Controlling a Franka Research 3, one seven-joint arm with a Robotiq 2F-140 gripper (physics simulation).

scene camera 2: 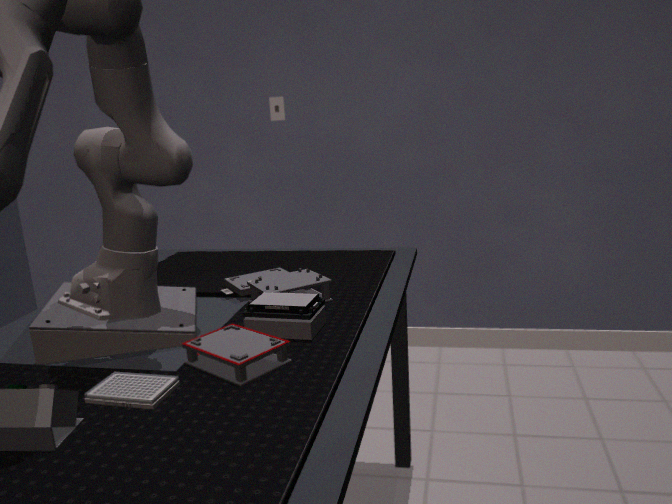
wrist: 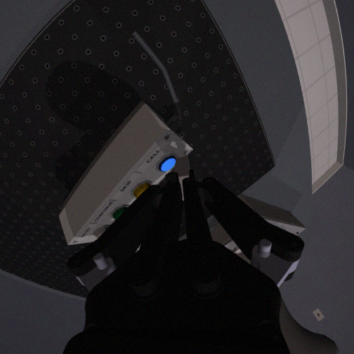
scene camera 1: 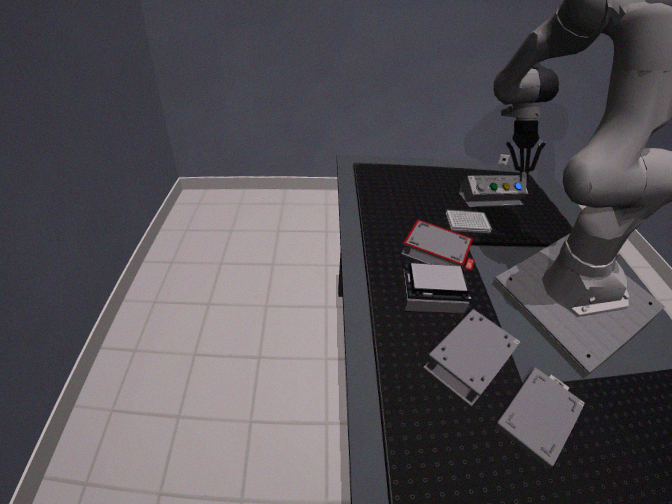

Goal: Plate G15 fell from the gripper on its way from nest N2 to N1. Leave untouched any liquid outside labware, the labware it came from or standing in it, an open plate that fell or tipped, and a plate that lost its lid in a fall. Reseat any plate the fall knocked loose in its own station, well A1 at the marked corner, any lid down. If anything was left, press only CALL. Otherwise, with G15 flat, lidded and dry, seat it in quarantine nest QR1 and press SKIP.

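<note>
My gripper (scene camera 1: 523, 181) (wrist: 183, 165) is shut and empty, with its fingertips at the blue CALL button (scene camera 1: 518, 186) (wrist: 168, 164), which glows bright blue; contact cannot be told. The yellow SKIP button (scene camera 1: 506, 186) (wrist: 142, 190) is beside it and looks dull. A white welled plate (scene camera 1: 468, 220) (scene camera 2: 132, 387) lies flat on the black mat; its label and lid cannot be made out. The red-rimmed nest (scene camera 1: 438, 242) (scene camera 2: 234, 343) holds no plate. Two grey nests (scene camera 1: 473, 352) (scene camera 1: 542, 415) are bare. A station (scene camera 1: 436, 305) (scene camera 2: 282, 326) carries a black-framed item with a white top (scene camera 1: 438, 277) (scene camera 2: 286, 300).
The button box (scene camera 1: 493, 196) (scene camera 2: 27, 412) (wrist: 112, 155) stands at the far end of the mat, with a green button (scene camera 1: 493, 186) (wrist: 118, 213) too. A cable (wrist: 165, 70) runs from it. The arm's base plate (scene camera 1: 588, 352) (scene camera 2: 113, 324) stands beside the nests.
</note>
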